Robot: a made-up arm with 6 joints. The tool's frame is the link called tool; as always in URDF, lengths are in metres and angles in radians. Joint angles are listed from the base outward.
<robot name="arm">
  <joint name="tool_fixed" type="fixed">
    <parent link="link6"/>
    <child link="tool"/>
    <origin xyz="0 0 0" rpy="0 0 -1.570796"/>
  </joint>
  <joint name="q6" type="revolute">
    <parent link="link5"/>
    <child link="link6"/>
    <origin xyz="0.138 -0.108 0" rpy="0 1.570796 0"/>
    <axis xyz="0 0 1"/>
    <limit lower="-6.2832" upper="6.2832"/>
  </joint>
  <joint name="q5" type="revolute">
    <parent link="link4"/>
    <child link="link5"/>
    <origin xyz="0 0 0" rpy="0 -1.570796 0"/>
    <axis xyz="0 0 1"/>
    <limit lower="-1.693" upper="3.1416"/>
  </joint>
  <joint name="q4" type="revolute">
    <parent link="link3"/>
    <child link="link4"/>
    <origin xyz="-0.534 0.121 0" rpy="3.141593 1.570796 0"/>
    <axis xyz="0 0 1"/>
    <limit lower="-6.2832" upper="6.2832"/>
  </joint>
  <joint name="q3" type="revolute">
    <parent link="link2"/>
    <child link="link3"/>
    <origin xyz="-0.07 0.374 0" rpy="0 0 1.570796"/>
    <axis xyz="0 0 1"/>
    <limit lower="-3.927" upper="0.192"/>
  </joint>
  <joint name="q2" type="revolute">
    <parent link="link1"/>
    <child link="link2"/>
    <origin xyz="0 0 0" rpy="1.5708 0 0"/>
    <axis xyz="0 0 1"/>
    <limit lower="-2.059" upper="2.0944"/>
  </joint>
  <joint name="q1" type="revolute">
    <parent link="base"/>
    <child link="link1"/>
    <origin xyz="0 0 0.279" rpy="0 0 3.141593"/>
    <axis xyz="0 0 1"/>
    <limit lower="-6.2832" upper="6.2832"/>
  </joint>
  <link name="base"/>
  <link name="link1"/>
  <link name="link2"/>
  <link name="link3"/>
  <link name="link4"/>
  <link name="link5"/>
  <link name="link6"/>
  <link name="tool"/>
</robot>
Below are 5 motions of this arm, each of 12 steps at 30 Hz.
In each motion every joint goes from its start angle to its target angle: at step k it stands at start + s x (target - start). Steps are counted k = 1, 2, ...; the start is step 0. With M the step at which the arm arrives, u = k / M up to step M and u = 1 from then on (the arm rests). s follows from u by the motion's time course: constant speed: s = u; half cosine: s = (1 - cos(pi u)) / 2; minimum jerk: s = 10 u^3 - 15 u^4 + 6 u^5.
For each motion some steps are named. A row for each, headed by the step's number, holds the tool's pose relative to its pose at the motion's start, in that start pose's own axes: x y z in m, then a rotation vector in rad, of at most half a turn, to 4 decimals.
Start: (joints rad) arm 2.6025 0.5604 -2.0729 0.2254 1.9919 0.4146
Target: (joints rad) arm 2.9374 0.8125 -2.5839 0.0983 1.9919 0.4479
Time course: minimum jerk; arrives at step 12
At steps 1, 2, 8, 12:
1: -0.0003 -0.0014 -0.0003 -0.0010 0.0014 -0.0013
2: -0.0021 -0.0096 -0.0018 -0.0068 0.0099 -0.0091
8: -0.0807 -0.2068 -0.0152 -0.1191 0.2236 -0.2083
12: -0.1139 -0.2569 -0.0110 -0.1388 0.2830 -0.2651

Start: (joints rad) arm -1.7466 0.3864 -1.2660 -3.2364 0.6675 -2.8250
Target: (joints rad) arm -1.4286 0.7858 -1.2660 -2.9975 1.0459 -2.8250
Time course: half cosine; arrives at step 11
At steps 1, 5, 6, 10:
1: -0.0068 -0.0039 0.0010 0.0038 -0.0012 0.0041
5: -0.1442 -0.0805 0.0033 0.0673 -0.0267 0.0759
6: -0.1917 -0.1053 -0.0034 0.0839 -0.0360 0.0954
10: -0.3245 -0.1674 -0.0423 0.1196 -0.0621 0.1331

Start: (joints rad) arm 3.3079 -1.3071 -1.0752 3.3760 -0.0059 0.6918
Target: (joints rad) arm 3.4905 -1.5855 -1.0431 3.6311 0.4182 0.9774
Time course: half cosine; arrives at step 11
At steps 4, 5, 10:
4: -0.0311 0.0499 -0.0223 -0.1580 -0.1051 0.2007
5: -0.0482 0.0712 -0.0354 -0.2310 -0.1519 0.2971
10: -0.1312 0.1375 -0.1036 -0.5191 -0.3295 0.6986

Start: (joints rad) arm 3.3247 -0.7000 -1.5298 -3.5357 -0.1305 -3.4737
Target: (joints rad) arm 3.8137 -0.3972 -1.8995 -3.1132 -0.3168 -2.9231
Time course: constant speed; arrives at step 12
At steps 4, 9, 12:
4: 0.0474 -0.0574 0.0270 0.1480 0.0364 0.4035
9: 0.1219 -0.1318 0.0385 0.3792 0.0277 0.8900
12: 0.1734 -0.1743 0.0317 0.5410 -0.0115 1.1674

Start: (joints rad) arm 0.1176 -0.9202 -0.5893 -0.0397 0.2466 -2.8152
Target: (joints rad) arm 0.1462 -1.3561 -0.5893 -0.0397 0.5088 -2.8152
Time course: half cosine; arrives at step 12
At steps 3, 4, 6, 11, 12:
3: -0.0119 0.0048 -0.0312 -0.0097 -0.0237 -0.0006
4: -0.0192 0.0077 -0.0536 -0.0165 -0.0405 -0.0008
6: -0.0333 0.0132 -0.1087 -0.0333 -0.0808 -0.0011
11: -0.0455 0.0170 -0.2175 -0.0661 -0.1587 0.0000
12: -0.0456 0.0170 -0.2213 -0.0673 -0.1614 0.0001

